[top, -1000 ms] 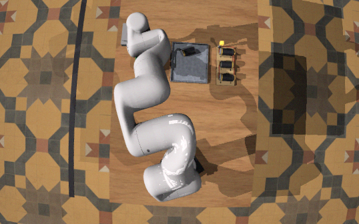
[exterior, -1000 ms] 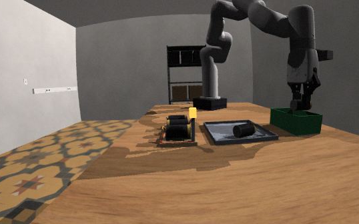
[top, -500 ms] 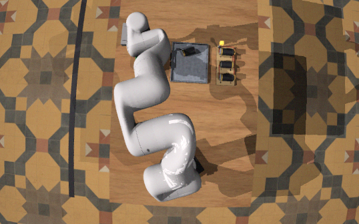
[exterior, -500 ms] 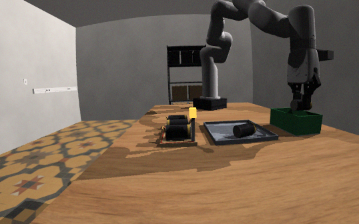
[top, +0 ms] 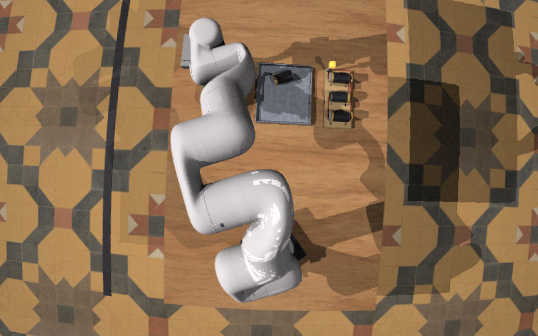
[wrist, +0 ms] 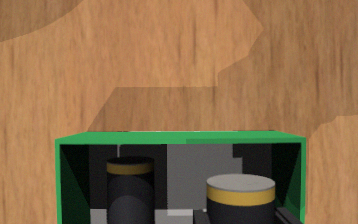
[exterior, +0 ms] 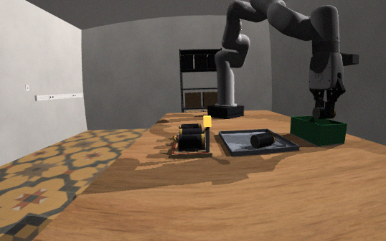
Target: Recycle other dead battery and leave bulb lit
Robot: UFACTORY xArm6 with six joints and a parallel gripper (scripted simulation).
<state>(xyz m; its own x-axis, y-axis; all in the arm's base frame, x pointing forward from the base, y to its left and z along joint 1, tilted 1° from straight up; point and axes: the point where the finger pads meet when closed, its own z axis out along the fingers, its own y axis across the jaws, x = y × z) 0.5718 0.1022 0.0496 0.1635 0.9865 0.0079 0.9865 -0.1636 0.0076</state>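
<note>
Now: the green recycling box 30 mm behind my hand and 80 mm below it. From my hand the other things lie so: grey tray: 80 mm behind, 200 mm to the right, 100 mm below.
</note>
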